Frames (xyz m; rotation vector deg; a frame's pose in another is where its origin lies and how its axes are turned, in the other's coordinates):
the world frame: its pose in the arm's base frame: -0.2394 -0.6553 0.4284 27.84 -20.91 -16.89
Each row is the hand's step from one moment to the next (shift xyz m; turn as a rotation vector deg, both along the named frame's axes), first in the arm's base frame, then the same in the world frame.
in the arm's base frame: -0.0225 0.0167 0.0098 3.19 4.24 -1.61
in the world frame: -0.0235 0.0148 0.0106 0.90 3.37 -4.31
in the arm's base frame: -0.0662 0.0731 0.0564 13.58 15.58 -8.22
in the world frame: -0.0702 0.0776 0.0442 4.35 11.58 -18.48
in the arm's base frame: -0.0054 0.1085 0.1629 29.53 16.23 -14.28
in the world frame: 0.0001 0.1723 0.0930 16.75 12.08 -30.21
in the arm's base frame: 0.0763 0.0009 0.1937 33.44 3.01 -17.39
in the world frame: 0.1200 0.1122 0.1279 24.14 0.09 -29.10
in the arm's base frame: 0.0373 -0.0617 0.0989 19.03 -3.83 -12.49
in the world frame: 0.0820 0.0045 0.0907 15.03 -5.93 -16.49
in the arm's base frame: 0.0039 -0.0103 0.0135 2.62 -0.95 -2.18
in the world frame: 0.0108 -0.0012 0.0136 2.10 -1.40 -2.48
